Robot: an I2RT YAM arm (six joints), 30 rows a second.
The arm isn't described. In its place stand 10 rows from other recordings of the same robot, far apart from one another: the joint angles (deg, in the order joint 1, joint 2, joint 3, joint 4, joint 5, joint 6), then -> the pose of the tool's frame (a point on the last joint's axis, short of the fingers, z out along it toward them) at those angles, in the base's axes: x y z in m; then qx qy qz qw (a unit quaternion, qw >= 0).
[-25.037 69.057 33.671 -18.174 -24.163 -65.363] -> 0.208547, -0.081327, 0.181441, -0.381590, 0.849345, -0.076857, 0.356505
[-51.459 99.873 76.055 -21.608 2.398 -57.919] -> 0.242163, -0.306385, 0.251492, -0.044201, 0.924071, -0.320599, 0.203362
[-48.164 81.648 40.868 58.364 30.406 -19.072] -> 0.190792, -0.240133, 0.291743, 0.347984, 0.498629, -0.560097, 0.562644
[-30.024 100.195 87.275 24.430 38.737 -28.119] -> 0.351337, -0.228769, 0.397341, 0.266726, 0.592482, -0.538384, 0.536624
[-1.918 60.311 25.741 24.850 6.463 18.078] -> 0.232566, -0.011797, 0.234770, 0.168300, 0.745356, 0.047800, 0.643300
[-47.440 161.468 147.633 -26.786 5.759 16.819] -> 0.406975, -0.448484, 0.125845, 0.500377, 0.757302, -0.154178, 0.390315
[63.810 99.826 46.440 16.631 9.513 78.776] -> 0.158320, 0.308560, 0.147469, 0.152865, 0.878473, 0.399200, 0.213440
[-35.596 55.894 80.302 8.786 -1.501 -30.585] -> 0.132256, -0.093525, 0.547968, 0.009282, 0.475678, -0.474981, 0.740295
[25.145 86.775 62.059 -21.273 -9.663 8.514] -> 0.294911, 0.145031, 0.250686, -0.164838, 0.909577, 0.182843, 0.334764
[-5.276 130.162 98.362 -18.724 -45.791 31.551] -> 0.493193, -0.019917, 0.160866, 0.149227, 0.864200, 0.427322, 0.219738
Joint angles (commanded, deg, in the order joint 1, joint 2, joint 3, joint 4, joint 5, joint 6), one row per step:
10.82, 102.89, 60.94, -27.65, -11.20, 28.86
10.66, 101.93, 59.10, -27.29, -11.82, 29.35
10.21, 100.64, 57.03, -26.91, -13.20, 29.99
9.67, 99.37, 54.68, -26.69, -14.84, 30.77
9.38, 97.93, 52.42, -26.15, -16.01, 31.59
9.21, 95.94, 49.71, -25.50, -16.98, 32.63
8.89, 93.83, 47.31, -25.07, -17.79, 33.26
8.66, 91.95, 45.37, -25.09, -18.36, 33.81
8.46, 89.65, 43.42, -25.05, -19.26, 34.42
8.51, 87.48, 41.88, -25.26, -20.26, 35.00
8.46, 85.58, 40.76, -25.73, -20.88, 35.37
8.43, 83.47, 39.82, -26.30, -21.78, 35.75
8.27, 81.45, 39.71, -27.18, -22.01, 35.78
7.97, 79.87, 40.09, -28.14, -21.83, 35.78
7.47, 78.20, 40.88, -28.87, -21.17, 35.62
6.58, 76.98, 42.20, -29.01, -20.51, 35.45
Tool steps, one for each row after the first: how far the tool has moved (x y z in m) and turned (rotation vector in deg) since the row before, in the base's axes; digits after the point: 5 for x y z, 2 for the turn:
-0.00688, -0.00188, -0.00272, 0.62, 0.75, -0.40
-0.00778, -0.00320, -0.00191, 1.39, 0.80, -0.57
-0.00921, -0.00366, -0.00338, 1.59, 1.34, -0.72
-0.00869, -0.00234, -0.00207, 1.26, 0.72, -0.67
-0.01074, -0.00207, -0.00146, 1.16, 0.56, -0.81
-0.00981, -0.00271, -0.00002, 0.94, 0.20, -0.64
-0.00870, -0.00214, 0.00027, 0.66, 0.36, -0.55
-0.00892, -0.00176, 0.00185, 1.05, -0.04, -0.46
-0.00789, -0.00035, 0.00255, 1.14, -0.06, -0.14
-0.00638, -0.00081, 0.00272, 0.72, -0.07, -0.17
-0.00606, -0.00050, 0.00408, 1.02, -0.31, -0.06
-0.00322, -0.00103, 0.00686, 0.37, -0.98, -0.11
-0.00124, -0.00156, 0.00715, -0.02, -1.01, -0.37
0.00047, -0.00244, 0.00949, -0.42, -1.86, -0.62
0.00356, -0.00373, 0.01091, -0.36, -2.52, -1.02

